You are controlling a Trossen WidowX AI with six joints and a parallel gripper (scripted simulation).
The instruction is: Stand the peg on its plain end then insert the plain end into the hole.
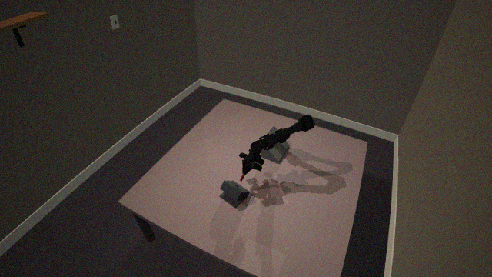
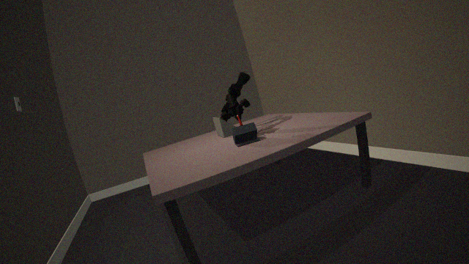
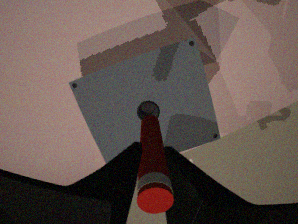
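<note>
Right now the sloped panel is 8 cm below my gripper tip, 7 cm ahead of it and 1 cm to the right of it. Round my gripper tip: red peg: 1 cm behind, 1 cm above.
</note>
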